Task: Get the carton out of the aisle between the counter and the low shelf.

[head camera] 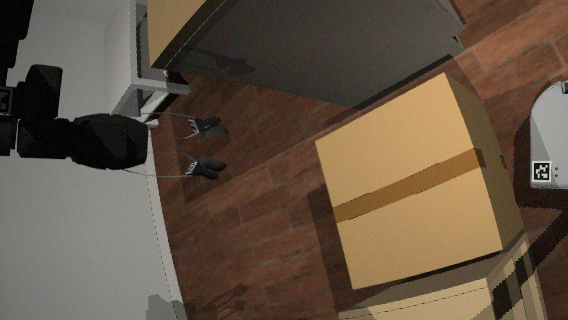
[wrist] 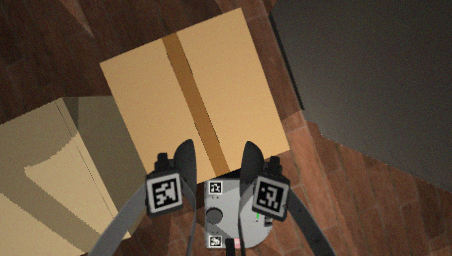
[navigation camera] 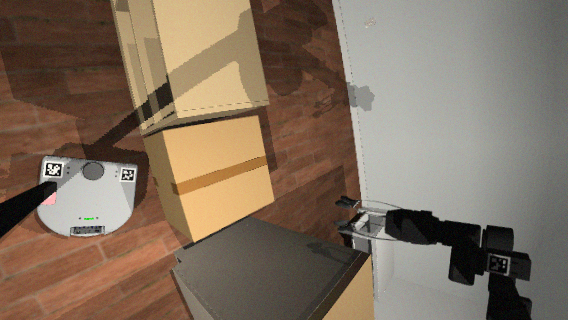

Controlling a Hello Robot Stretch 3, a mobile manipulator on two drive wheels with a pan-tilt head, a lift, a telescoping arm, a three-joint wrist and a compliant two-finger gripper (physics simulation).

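Frame: origin at the robot's base, x ahead, y left, z up, level; millimetres.
Seen in the pictures: gripper, fingertip midpoint: (head camera: 224,148) (wrist: 218,159) (navigation camera: 335,211); robot's base, origin of the base link: (wrist: 215,199) (navigation camera: 93,170).
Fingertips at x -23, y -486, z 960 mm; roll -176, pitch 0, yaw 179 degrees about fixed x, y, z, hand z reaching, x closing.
Pixels of each thing's top centre, then the offset from my fingertips to it. "spot": a spot on its surface instead. Level surfaces: height alone.
- tan carton with a brown tape strip, middle of its top: (head camera: 400,189) (wrist: 196,107) (navigation camera: 228,172) dz -554, dx +73, dy -7 mm
- low pale shelf, its level: dz -350 mm
- white frame, surface spot: (head camera: 150,85) spot: dz -652, dx -471, dy -1720 mm
A tan carton with a brown tape strip (head camera: 410,220) (navigation camera: 215,145) (wrist: 237,90) stands on the floor between the dark-sided counter (head camera: 310,55) (navigation camera: 240,265) (wrist: 370,75) and the low pale shelf (head camera: 425,302) (navigation camera: 240,85) (wrist: 45,145). It is close to the shelf's end, and a narrow strip of floor shows between it and the counter in the wrist view. My gripper (head camera: 214,147) (navigation camera: 344,213) (wrist: 218,159) is open and empty, on the wall side of the carton and apart from it. In the wrist view the fingertips overlap the carton's near edge.
My round-fronted base (head camera: 550,130) (navigation camera: 90,200) (wrist: 227,197) stands on the wooden floor on the carton's other side from the gripper. A pale wall (head camera: 75,225) (navigation camera: 450,125) runs behind the gripper. A white frame (head camera: 150,85) stands beside the counter's wall end.
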